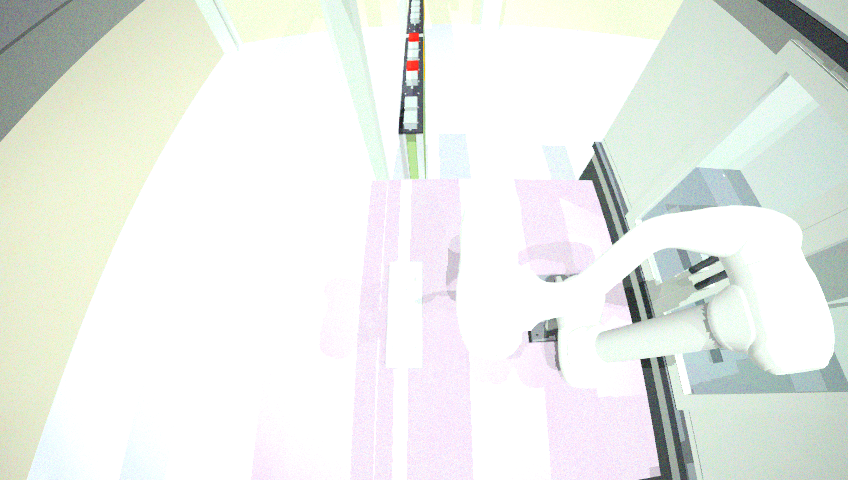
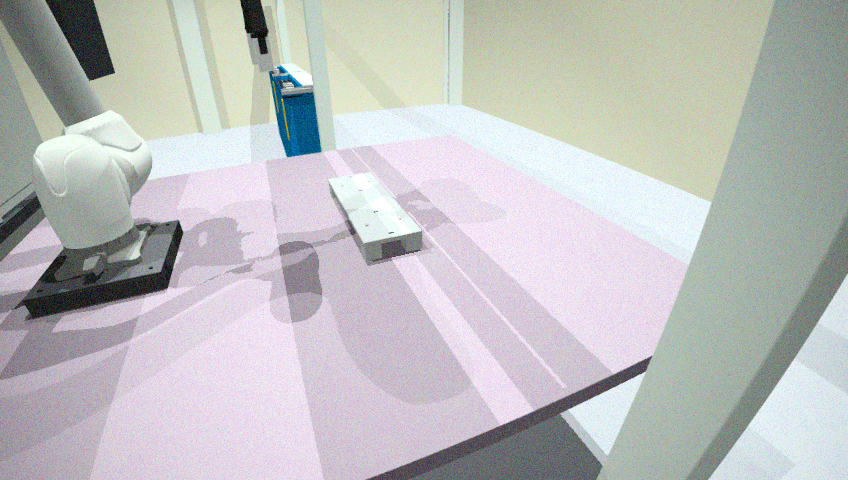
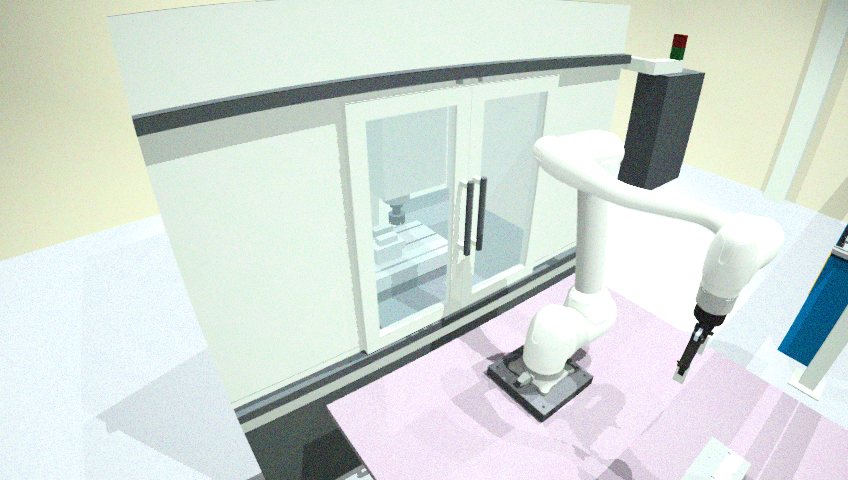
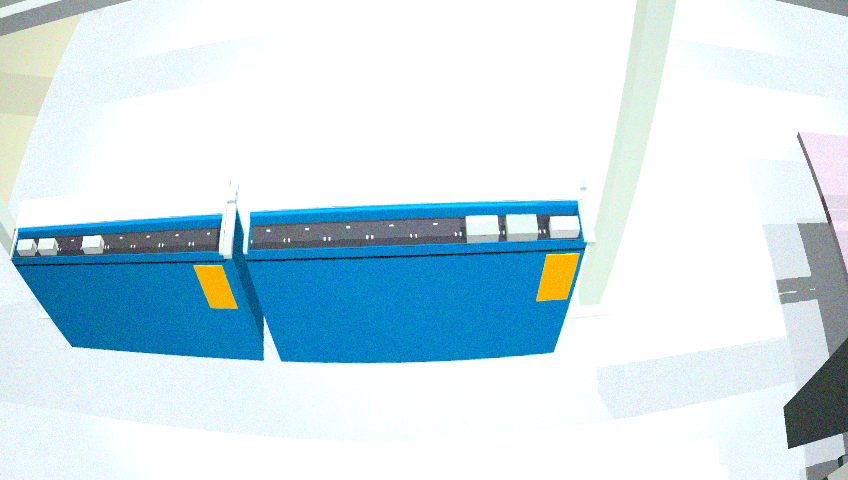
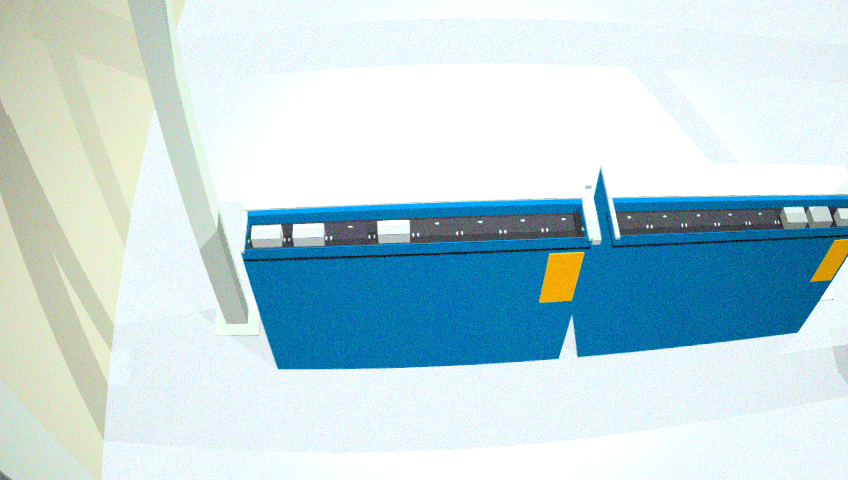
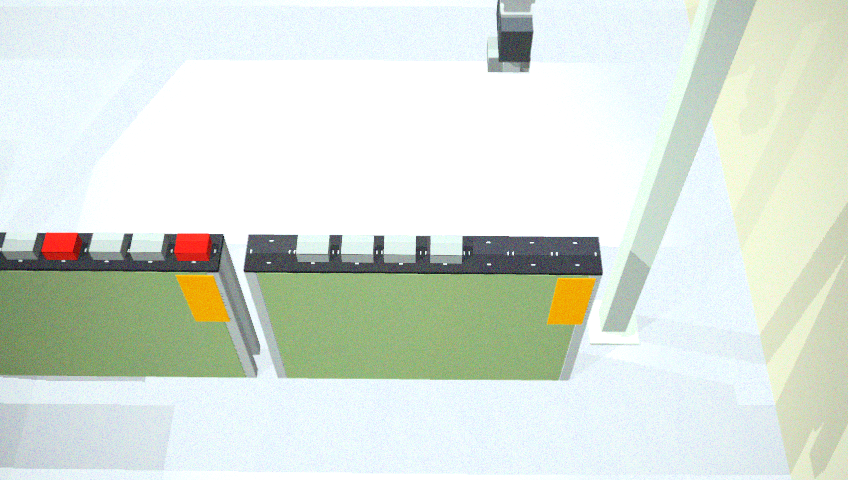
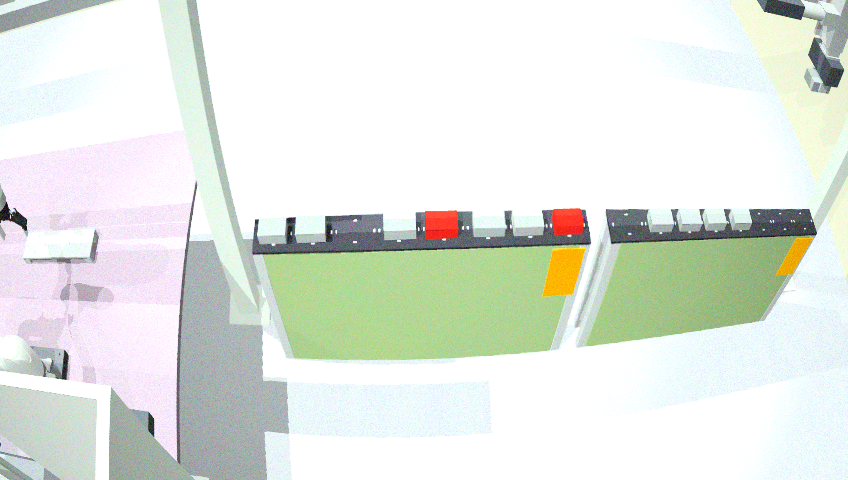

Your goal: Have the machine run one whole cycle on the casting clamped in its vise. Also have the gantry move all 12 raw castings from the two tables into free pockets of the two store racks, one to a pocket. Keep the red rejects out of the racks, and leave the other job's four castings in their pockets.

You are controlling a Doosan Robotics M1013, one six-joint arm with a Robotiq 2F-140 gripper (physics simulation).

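Places are measured from the arm's base along level axes (x ahead, y left, z up), in metres.
Pixels of known places: gripper, between the fingertips: point(image 2: 262, 67) point(image 7: 15, 236); arm's base, origin of its link: point(image 2: 108, 253) point(image 3: 541, 369).
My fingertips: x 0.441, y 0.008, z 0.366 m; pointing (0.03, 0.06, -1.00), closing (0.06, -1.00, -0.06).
Observation:
Ahead of a thing's pixels: the offset from my fingertips to its top centre. "pt": to the spot under its first point. Level surfaces: height alone.
My gripper point(image 3: 692, 361) hangs open and empty beside the arm, high above the pink table. The machine's glass doors {pt 0.230 m right, 0.924 m back, 0.494 m up} point(image 3: 410, 113) are shut. Inside, the spindle point(image 3: 396, 214) is over the pale vise point(image 3: 387, 252); cycle motion cannot be told. The gantry jaw point(image 6: 515, 44) point(image 7: 824, 62) is up behind the tables with a pale casting point(image 6: 493, 62) point(image 7: 812, 80). Several raw castings stand on the right green table point(image 6: 416, 321) and the left green table point(image 7: 416, 303), which also bears two red rejects {1.662 m right, 0.152 m ahead, 0.310 m down} point(image 7: 440, 224) point(image 7: 567, 221). The blue racks point(image 4: 410, 309) point(image 5: 410, 309) hold three castings each.
A pale block {0.030 m right, 0.209 m ahead, 0.356 m down} point(image 2: 376, 215) point(image 7: 59, 245) lies on the pink table {0.410 m down} point(image 2: 535, 279). A dark control cabinet point(image 3: 660, 127) with a signal lamp {pt 1.249 m left, 0.748 m back, 0.671 m up} point(image 3: 678, 47) hangs by the machine. Pale posts point(image 4: 630, 136) point(image 6: 660, 178) point(image 7: 205, 154) stand near the racks and tables.

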